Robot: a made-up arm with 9 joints. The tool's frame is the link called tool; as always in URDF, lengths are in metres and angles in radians.
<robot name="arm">
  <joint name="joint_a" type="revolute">
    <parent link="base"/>
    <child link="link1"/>
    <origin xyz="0 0 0.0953" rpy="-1.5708 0 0"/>
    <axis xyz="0 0 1"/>
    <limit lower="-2.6" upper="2.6" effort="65" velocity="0.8"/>
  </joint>
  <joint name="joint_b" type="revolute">
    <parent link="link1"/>
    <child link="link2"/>
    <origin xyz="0.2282 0.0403 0.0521" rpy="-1.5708 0 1.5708"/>
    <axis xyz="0 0 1"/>
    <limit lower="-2.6" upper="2.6" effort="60" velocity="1.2"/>
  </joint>
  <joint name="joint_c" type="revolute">
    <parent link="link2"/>
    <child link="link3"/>
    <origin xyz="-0.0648 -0.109 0.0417" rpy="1.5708 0 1.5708"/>
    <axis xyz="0 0 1"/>
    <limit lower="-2.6" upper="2.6" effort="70" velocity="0.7"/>
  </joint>
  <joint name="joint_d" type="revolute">
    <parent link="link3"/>
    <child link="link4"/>
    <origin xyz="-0.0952 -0.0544 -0.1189" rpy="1.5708 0 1.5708"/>
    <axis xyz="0 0 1"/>
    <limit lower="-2.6" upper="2.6" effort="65" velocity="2.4"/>
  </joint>
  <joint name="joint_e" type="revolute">
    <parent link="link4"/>
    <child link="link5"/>
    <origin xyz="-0.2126 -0.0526 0.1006" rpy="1.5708 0 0"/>
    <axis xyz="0 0 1"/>
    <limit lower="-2.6" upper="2.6" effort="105" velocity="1.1"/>
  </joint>
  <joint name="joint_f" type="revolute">
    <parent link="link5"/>
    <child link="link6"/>
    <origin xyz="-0.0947 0.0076 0.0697" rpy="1.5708 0 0"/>
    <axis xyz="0 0 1"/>
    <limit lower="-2.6" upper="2.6" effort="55" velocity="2.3"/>
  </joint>
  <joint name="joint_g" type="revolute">
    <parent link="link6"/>
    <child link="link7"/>
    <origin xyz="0.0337 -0.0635 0.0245" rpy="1.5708 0 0"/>
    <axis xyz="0 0 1"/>
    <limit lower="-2.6" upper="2.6" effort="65" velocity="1.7"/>
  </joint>
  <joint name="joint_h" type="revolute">
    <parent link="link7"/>
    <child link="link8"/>
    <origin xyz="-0.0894 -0.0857 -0.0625" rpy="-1.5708 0 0"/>
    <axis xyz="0 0 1"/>
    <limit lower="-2.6" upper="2.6" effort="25" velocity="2.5"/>
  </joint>
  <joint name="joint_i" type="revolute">
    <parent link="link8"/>
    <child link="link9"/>
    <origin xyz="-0.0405 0.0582 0.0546" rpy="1.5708 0 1.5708"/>
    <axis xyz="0 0 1"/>
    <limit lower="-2.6" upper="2.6" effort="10" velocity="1.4"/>
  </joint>
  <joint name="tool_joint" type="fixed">
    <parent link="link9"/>
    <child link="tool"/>
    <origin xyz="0.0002 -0.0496 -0.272" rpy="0 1.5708 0"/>
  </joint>
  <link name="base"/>
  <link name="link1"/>
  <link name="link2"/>
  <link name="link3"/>
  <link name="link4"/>
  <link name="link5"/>
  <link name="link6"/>
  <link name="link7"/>
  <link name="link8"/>
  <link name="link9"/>
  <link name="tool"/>
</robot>
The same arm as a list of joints. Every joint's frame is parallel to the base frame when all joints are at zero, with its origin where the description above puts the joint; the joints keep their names.
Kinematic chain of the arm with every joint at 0, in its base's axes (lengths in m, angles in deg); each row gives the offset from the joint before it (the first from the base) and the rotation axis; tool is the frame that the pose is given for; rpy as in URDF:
joint_a: xyz 0.0000 0.0000 0.0953 axis +y
joint_b: xyz 0.2282 0.0521 -0.0403 axis -x
joint_c: xyz -0.0417 0.1090 0.0648 axis -z
joint_d: xyz 0.0544 0.0952 0.1189 axis -y
joint_e: xyz 0.2126 -0.1006 0.0526 axis +z
joint_f: xyz 0.0947 -0.0076 0.0697 axis +y
joint_g: xyz -0.0337 0.0245 -0.0635 axis -z
joint_h: xyz 0.0894 -0.0857 0.0625 axis +y
joint_i: xyz 0.0405 0.0546 0.0582 axis -x
tool: xyz 0.2720 -0.0496 0.0002 rpy 0.00 0.00 0.00
Joint limits (deg, base to tool): -148.97..148.97 -148.97..148.97 -148.97..148.97 -148.97..148.97 -148.97..148.97 -148.97..148.97 -148.97..148.97 -148.97..148.97 -148.97..148.97

